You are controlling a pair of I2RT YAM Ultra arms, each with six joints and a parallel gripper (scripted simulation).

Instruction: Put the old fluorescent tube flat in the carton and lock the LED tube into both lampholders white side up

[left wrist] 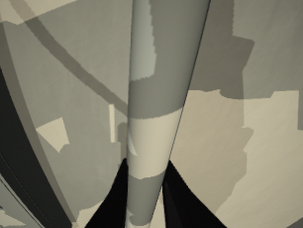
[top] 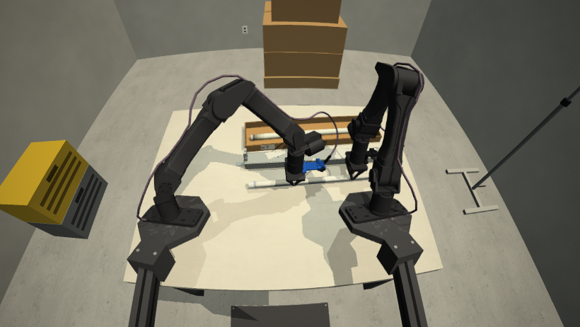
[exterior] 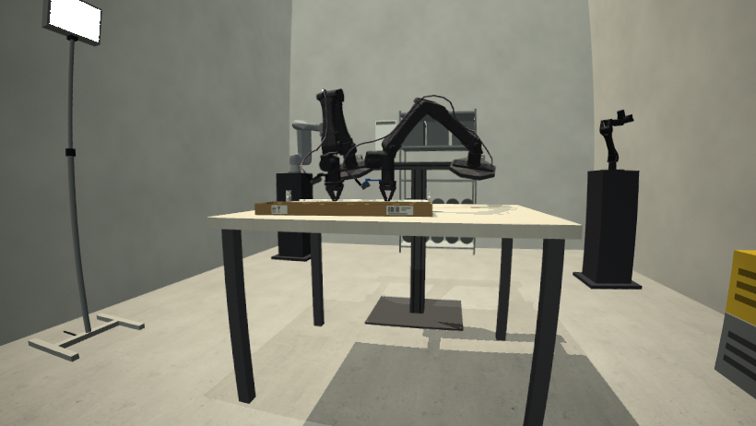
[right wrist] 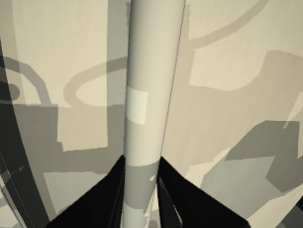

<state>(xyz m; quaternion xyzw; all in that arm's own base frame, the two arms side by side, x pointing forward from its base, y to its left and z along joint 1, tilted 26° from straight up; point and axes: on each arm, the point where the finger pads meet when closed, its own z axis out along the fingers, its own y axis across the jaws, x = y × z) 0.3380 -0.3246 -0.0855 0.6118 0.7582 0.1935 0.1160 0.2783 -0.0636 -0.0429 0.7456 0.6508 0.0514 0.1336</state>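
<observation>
Now: left hand 12 cm to the left of the LED tube and 1 cm short of it. Round my left hand: old fluorescent tube (27 cm ahead, 11 cm to the right, 1 cm below); white light fixture (13 cm ahead, 11 cm to the right, 2 cm above); brown carton (28 cm ahead, 11 cm to the right, 1 cm below).
Right now the LED tube is 12 cm to the left of my right hand, 1 cm below it and 1 cm behind it. Round my right hand: old fluorescent tube (26 cm ahead, 13 cm to the left, 2 cm below); white light fixture (13 cm to the left, 11 cm ahead, 2 cm above); brown carton (27 cm ahead, 13 cm to the left, 1 cm below).
</observation>
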